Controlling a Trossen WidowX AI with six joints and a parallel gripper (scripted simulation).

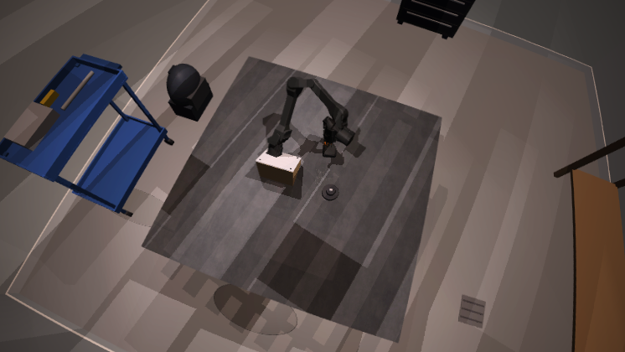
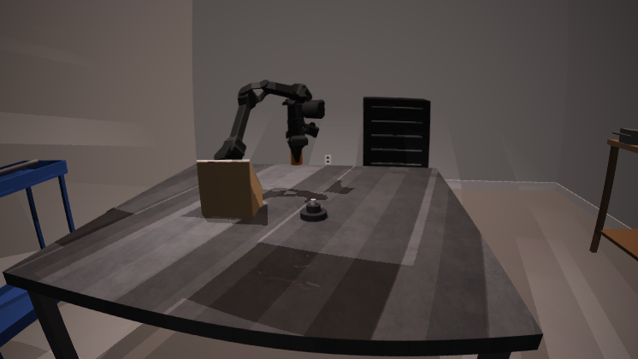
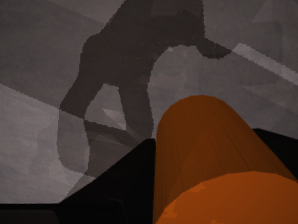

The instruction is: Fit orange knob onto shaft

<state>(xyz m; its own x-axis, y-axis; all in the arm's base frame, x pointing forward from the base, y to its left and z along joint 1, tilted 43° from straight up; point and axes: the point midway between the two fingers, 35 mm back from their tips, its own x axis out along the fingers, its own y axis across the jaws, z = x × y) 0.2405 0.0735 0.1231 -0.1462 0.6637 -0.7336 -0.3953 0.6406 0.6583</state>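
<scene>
My gripper tip is 30 mm below the orange knob. From my gripper tip the other things lie so: round dark pedestal: 170 mm to the right, 110 mm below, 100 mm ahead.
</scene>
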